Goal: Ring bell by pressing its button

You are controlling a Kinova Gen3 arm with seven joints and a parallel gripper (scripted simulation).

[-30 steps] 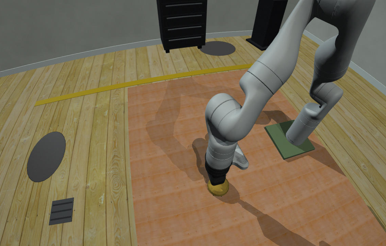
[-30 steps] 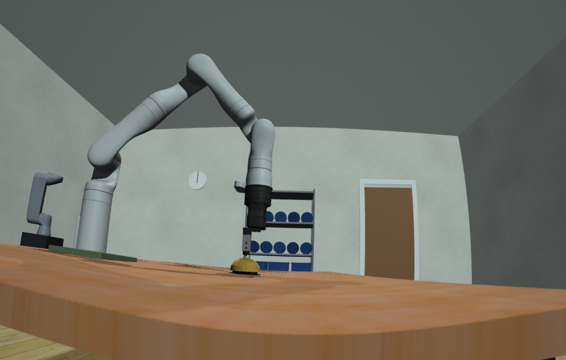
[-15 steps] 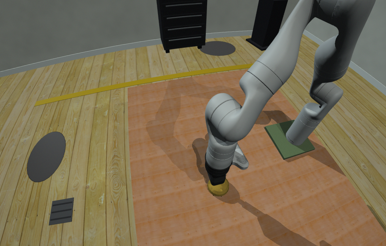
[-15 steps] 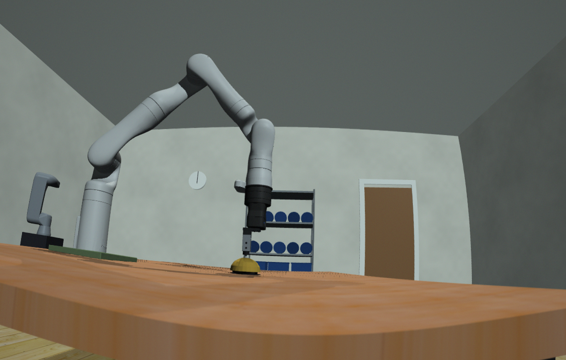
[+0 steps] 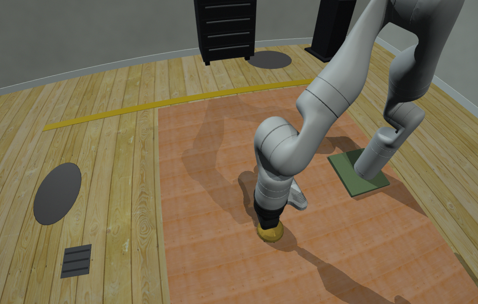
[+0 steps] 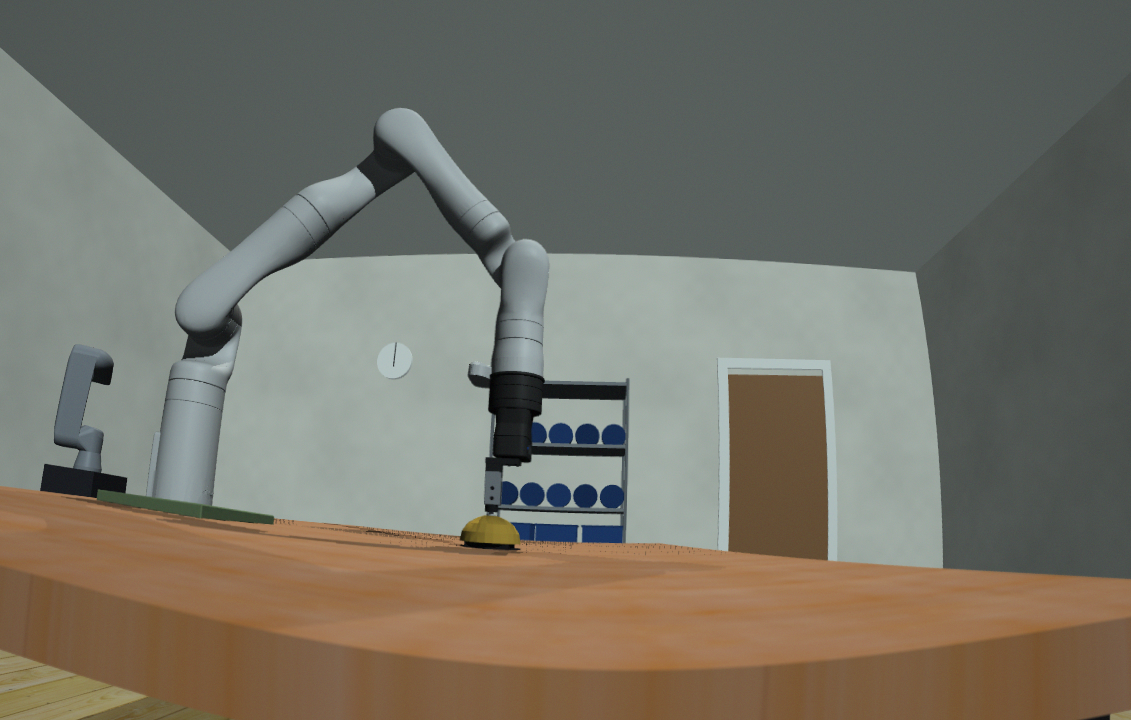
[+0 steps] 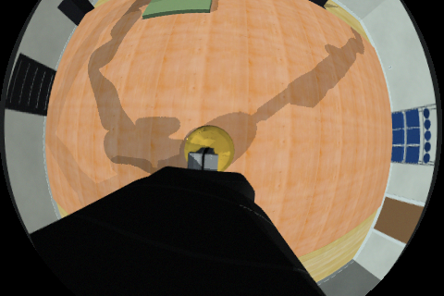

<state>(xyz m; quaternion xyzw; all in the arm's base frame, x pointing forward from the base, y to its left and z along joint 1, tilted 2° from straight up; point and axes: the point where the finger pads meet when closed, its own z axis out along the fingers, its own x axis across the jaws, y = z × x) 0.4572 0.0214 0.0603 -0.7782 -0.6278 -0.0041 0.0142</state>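
The black button is 3 cm below my hand. Also, from my hand: bell 4 cm below.
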